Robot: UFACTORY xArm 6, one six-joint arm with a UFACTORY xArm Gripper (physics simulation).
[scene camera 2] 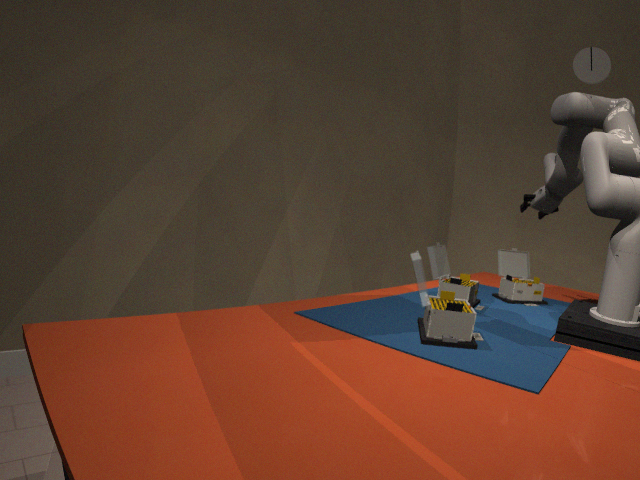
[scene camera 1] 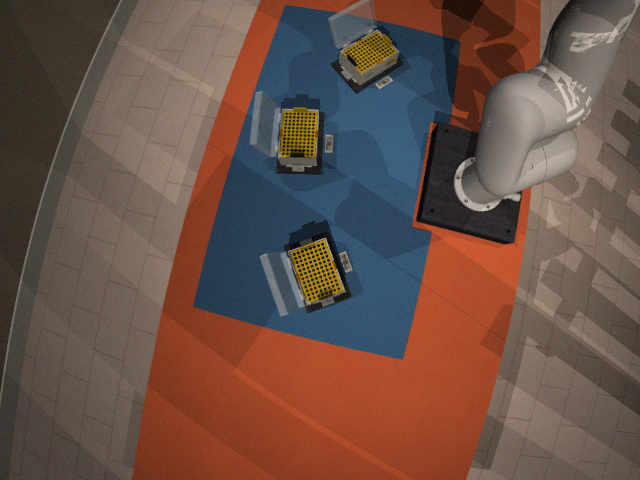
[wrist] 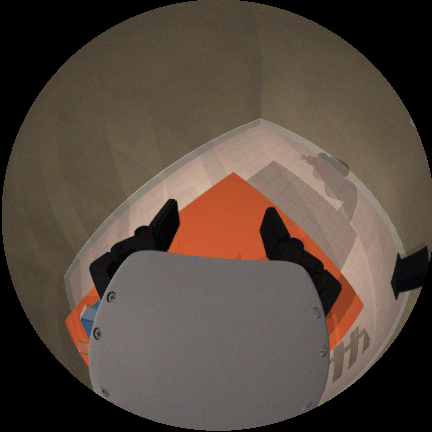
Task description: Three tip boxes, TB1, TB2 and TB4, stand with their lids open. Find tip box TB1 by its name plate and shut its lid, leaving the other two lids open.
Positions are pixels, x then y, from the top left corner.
Labels:
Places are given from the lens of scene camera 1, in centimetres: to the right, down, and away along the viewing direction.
clear lid (scene camera 1: 266, 114): -12, -27, 76
tip box (scene camera 1: 345, 294): 6, 12, 80

